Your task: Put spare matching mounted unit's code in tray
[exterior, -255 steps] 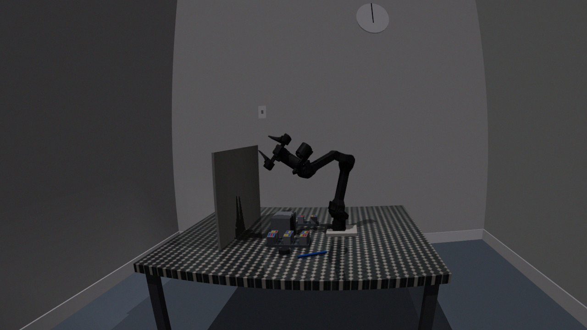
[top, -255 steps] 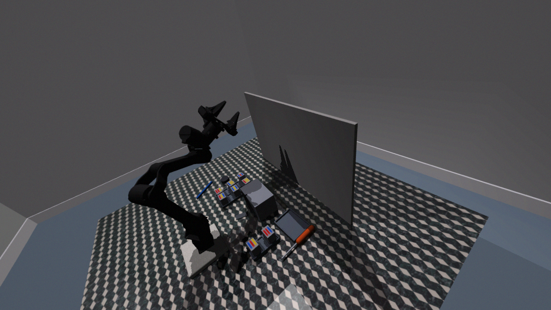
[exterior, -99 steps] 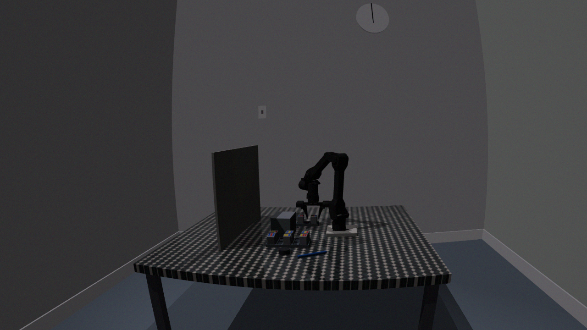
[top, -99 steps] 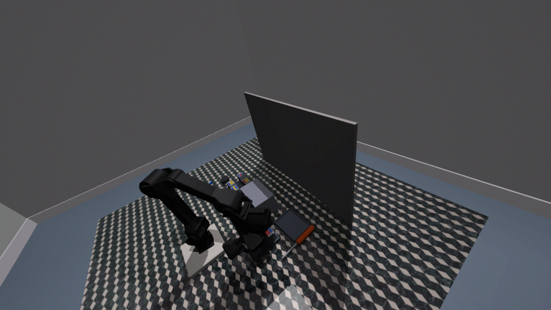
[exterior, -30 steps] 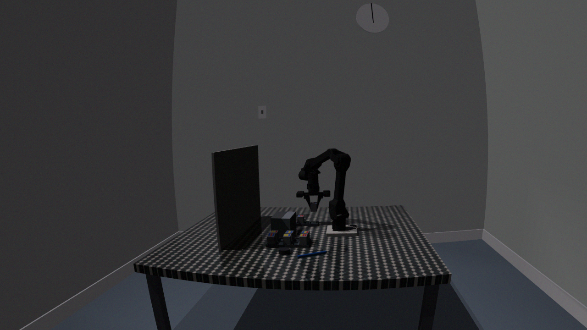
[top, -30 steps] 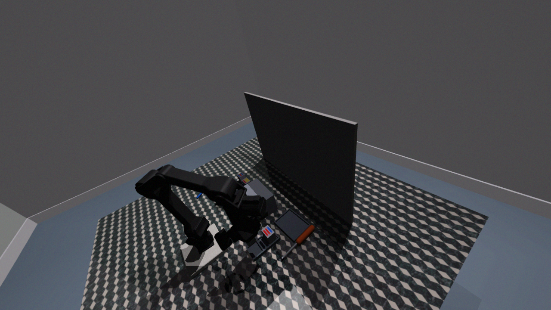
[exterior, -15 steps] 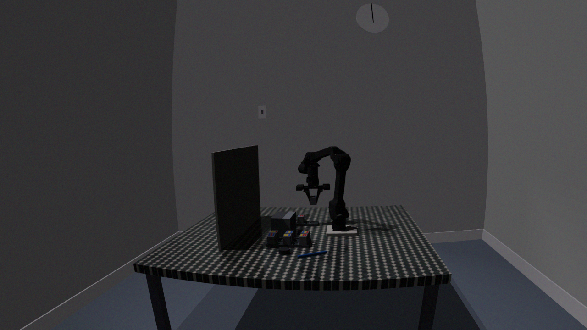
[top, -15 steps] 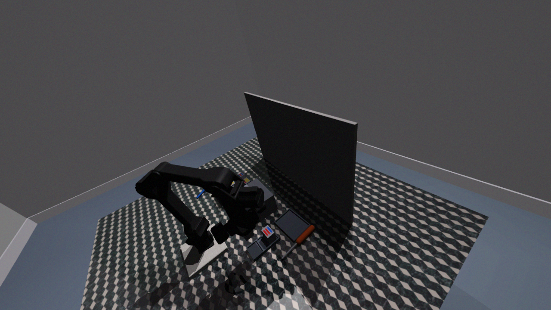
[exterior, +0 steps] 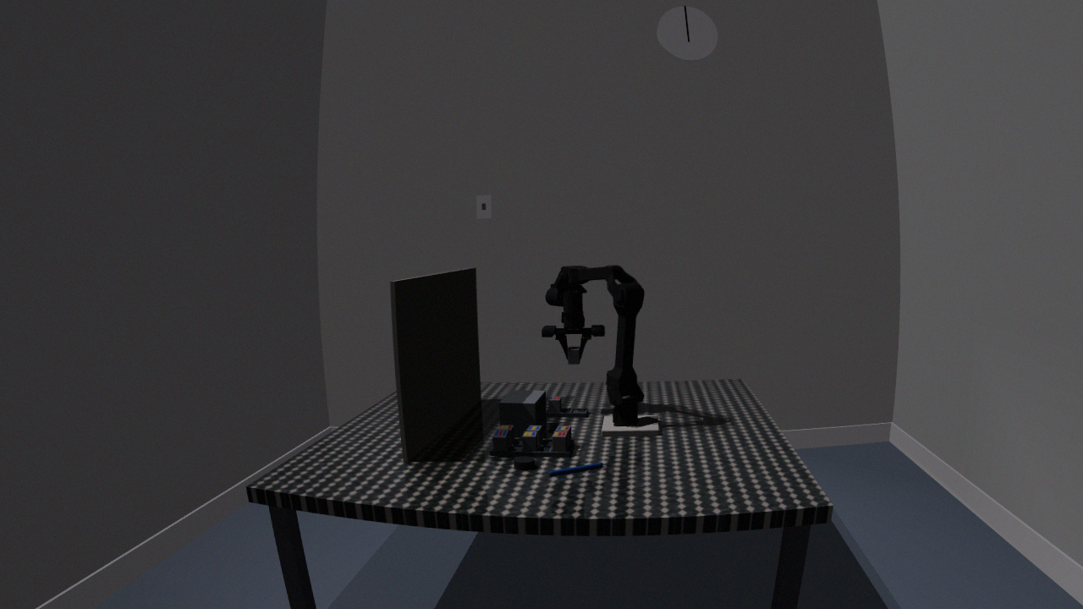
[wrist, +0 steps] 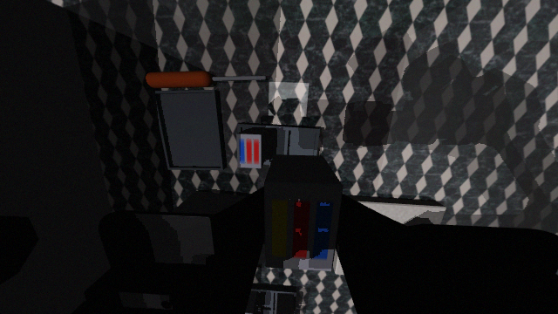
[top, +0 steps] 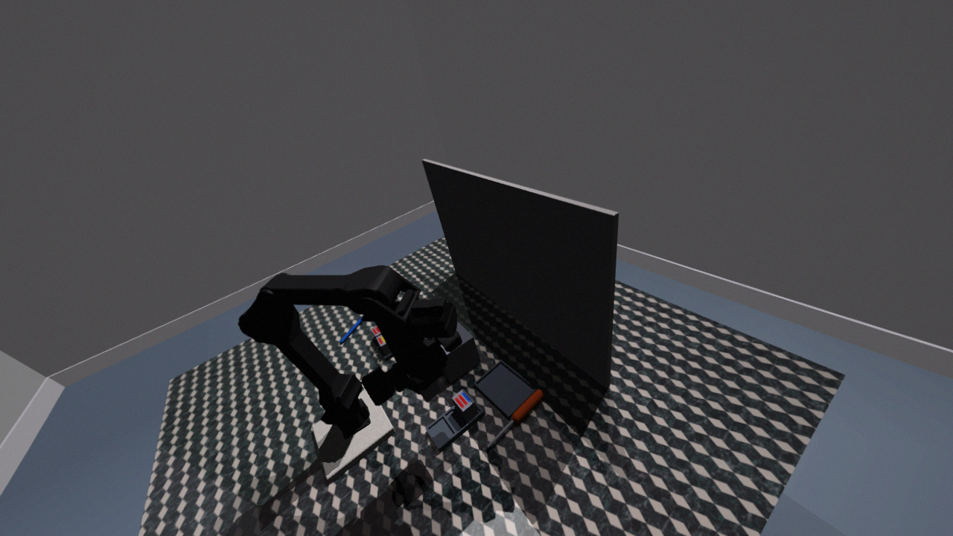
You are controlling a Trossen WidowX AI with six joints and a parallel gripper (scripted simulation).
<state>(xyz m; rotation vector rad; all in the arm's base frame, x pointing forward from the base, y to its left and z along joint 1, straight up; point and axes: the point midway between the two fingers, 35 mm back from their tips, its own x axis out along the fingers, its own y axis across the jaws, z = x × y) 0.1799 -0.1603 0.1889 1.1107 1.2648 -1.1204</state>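
The grey tray lies 17 cm below my gripper tip, 17 cm ahead of it and 1 cm to the left of it. From my gripper tip the other things lie so: grey mounted unit (20 cm to the left, 12 cm below, 11 cm ahead); tall grey panel (34 cm ahead, 21 cm to the left, 5 cm above); grey spare block (2 cm above).
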